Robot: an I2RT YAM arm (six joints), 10 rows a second.
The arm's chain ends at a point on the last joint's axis. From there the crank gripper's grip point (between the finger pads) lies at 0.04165 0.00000 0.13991 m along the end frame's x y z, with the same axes.
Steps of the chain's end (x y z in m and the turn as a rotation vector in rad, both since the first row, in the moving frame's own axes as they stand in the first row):
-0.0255 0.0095 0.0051 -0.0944 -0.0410 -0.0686
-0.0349 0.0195 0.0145 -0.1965 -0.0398 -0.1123
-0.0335 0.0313 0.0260 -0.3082 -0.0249 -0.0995
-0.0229 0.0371 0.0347 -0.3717 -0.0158 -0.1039
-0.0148 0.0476 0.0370 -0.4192 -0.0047 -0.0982
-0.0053 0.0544 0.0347 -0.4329 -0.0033 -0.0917
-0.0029 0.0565 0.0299 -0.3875 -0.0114 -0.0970
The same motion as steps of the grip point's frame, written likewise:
-0.0309 0.0201 0.0062 -0.0944 -0.0410 -0.0686
-0.0392 0.0426 0.0138 -0.1965 -0.0398 -0.1123
-0.0350 0.0699 0.0210 -0.3082 -0.0249 -0.0995
-0.0226 0.0838 0.0266 -0.3717 -0.0158 -0.1039
-0.0128 0.1006 0.0259 -0.4192 -0.0047 -0.0982
-0.0032 0.1094 0.0227 -0.4329 -0.0033 -0.0917
-0.0021 0.1055 0.0208 -0.3875 -0.0114 -0.0970

